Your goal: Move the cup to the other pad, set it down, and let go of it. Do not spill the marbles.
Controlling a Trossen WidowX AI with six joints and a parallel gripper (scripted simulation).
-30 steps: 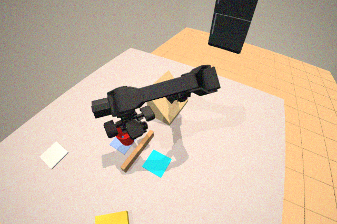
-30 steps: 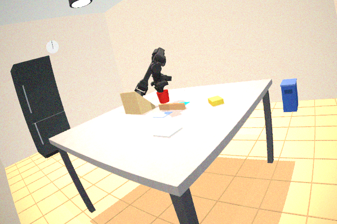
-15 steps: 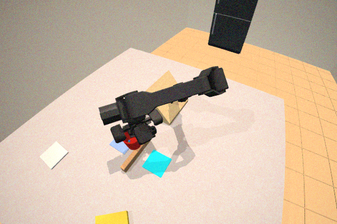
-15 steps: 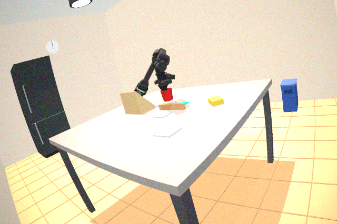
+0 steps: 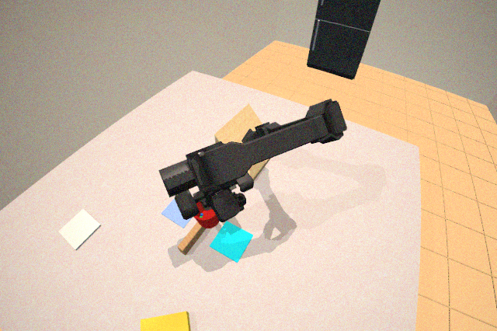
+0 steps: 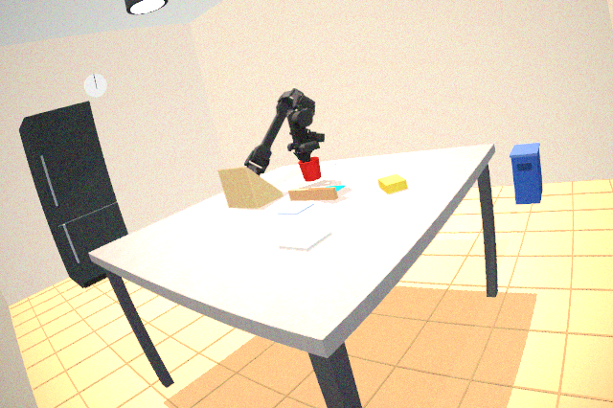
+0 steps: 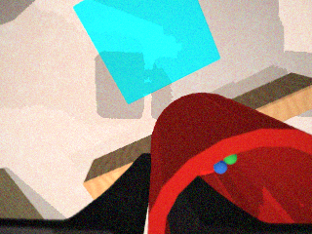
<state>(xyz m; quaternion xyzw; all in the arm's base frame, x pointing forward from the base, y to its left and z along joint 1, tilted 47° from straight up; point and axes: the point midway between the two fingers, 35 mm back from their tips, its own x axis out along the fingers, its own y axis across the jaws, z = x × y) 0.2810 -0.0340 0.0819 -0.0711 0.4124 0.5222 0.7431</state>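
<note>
My gripper tip is 40 mm to the left of the blue marble, 30 mm short of it and 20 mm above it. Also, from my gripper tip: red cup: 30 mm ahead, 20 mm to the right; green marble: 30 mm to the right, 30 mm ahead, 20 mm below; wooden bar: 90 mm below, 40 mm to the right, 20 mm ahead.
</note>
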